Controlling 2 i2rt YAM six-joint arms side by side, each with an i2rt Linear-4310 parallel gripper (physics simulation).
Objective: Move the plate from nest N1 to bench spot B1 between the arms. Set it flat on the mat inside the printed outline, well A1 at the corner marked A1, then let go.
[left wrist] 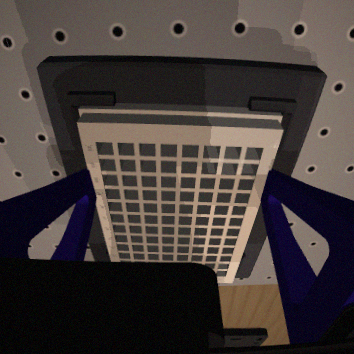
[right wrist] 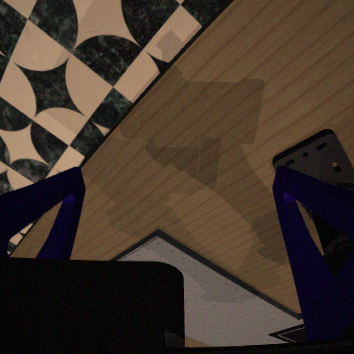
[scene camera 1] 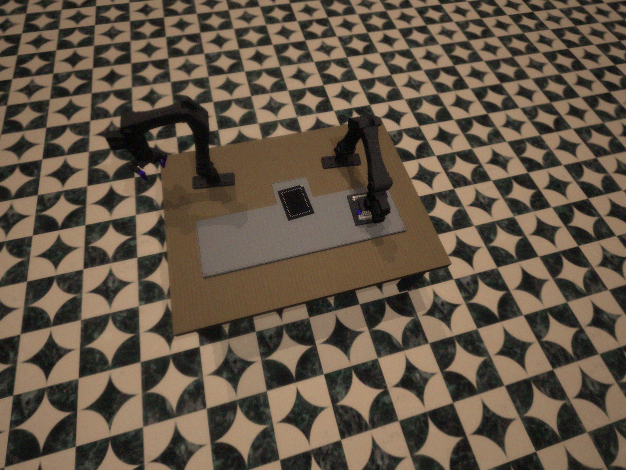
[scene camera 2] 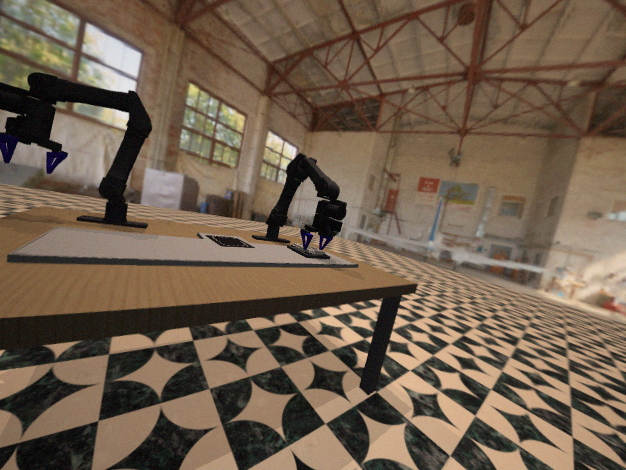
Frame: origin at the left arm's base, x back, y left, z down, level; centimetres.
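Where they show: left gripper, fingertip midpoint: (left wrist: 177,177) (scene camera 1: 365,212) (scene camera 2: 312,250); right gripper, fingertip midpoint: (right wrist: 178,176) (scene camera 1: 155,174) (scene camera 2: 29,168); left arm's base at its link origin: (scene camera 1: 340,161) (scene camera 2: 271,240); right arm's base at its link origin: (scene camera 1: 213,181) (scene camera 2: 114,223).
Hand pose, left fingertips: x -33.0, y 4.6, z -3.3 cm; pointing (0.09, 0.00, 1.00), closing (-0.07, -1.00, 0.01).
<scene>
Each offset is from my left fingertips to the top centre of the thing. Level surfaces: height alone.
The pale plate @(dx +2.9, dy -0.1, dz -0.6 cm) (scene camera 1: 365,215) (left wrist: 150,132) with its grid of wells sits flat in the dark nest @(dx +2.9, dy -0.2, dz +0.2 cm) (scene camera 2: 314,256) (left wrist: 150,80). My left gripper (scene camera 1: 365,213) (scene camera 2: 313,247) (left wrist: 177,177) is low over the nest, its blue fingers against the plate's two long sides; it is shut on the plate. The black mat @(dz +1.8 cm) (scene camera 1: 296,201) (scene camera 2: 230,241) of spot B1 lies between the arms with its dashed white outline; its A1 mark is too small to read. My right gripper (scene camera 1: 154,172) (scene camera 2: 28,167) (right wrist: 178,176) is open and empty, high beyond the table's edge at the left of scene camera 1.
A grey perforated board @(dz +2.0 cm) (scene camera 1: 242,242) (scene camera 2: 151,247) (right wrist: 215,295) lies along the wooden table @(dz +3.3 cm) (scene camera 1: 283,283) (scene camera 2: 202,288) under the nest. Two dark clips (left wrist: 91,99) (left wrist: 272,104) stand at the plate's far end. The arm bases (scene camera 1: 213,180) (scene camera 1: 340,161) are at the back of the table.
</scene>
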